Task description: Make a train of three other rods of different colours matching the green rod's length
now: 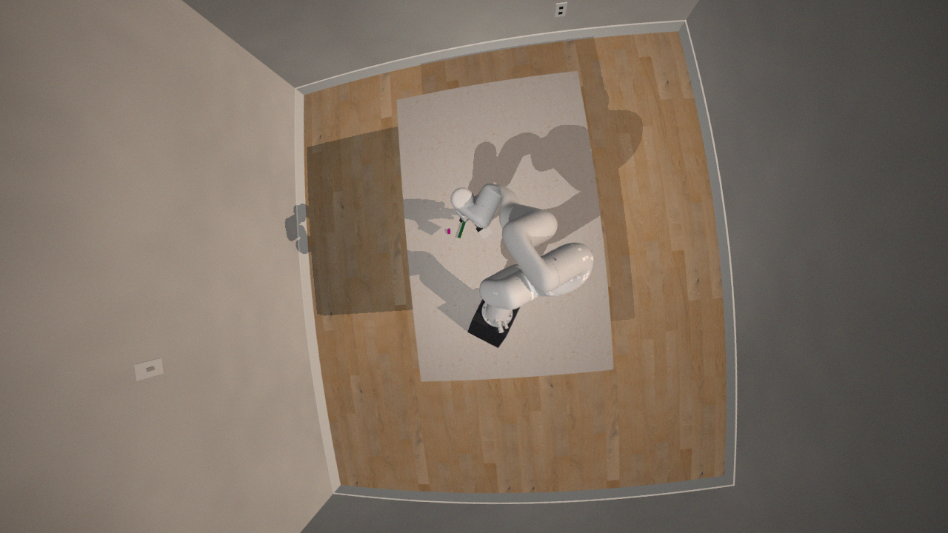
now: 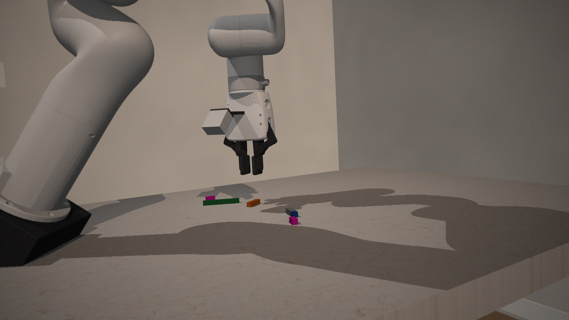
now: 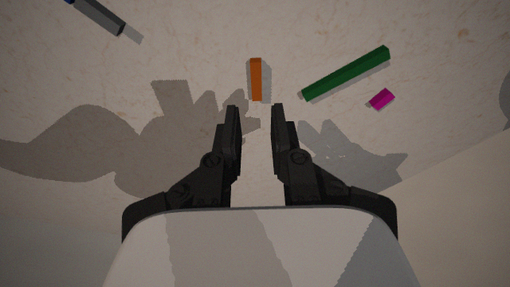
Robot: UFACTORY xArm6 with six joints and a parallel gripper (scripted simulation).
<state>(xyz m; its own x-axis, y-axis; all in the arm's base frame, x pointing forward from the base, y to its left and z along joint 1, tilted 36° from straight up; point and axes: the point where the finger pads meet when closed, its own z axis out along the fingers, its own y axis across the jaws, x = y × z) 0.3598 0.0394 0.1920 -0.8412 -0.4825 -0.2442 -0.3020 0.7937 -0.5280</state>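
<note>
Right now my hand is 80 mm above the orange rod. The rest, counted from my hand: green rod (30 mm behind, 80 mm to the left, 80 mm below); grey rod (20 mm behind, 130 mm to the right, 80 mm below); blue rod (30 mm behind, 150 mm to the right, 80 mm below).
</note>
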